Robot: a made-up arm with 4 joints. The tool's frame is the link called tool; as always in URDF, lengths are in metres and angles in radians.
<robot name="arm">
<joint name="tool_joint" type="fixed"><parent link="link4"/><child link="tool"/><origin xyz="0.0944 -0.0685 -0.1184"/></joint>
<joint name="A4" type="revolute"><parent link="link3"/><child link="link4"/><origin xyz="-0.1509 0.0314 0.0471"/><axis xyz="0 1 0"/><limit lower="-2.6" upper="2.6"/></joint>
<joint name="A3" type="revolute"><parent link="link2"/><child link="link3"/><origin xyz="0.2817 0.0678 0.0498"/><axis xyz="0 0 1"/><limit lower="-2.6" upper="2.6"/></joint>
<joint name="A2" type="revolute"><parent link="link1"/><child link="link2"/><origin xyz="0.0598 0.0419 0.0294"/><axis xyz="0 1 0"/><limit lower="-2.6" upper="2.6"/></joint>
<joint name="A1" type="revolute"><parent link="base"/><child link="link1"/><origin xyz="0 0 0.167"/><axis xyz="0 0 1"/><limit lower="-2.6" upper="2.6"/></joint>
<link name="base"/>
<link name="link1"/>
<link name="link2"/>
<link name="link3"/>
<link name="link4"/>
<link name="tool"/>
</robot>
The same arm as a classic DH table. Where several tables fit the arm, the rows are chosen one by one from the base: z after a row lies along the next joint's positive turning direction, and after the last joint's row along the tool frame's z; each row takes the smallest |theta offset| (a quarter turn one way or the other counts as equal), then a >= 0, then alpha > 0; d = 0 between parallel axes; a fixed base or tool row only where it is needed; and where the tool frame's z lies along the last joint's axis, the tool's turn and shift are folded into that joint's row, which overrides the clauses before.
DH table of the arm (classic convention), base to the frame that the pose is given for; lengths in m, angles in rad. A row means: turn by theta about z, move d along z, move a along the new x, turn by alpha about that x. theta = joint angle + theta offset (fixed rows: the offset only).
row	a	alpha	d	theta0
A1	0.0598	-1.5708	0.1964	0
A2	0.2817	1.5708	0.1097	0
A3	-0.1509	-1.5708	0.0969	0
A4	0.0944	1.5708	-0.0371	0
tool (fixed)	0	0	-0.1184	0
Joint limits (rad, base to tool): -2.6..2.6 -2.6..2.6 -2.6..2.6 -2.6..2.6

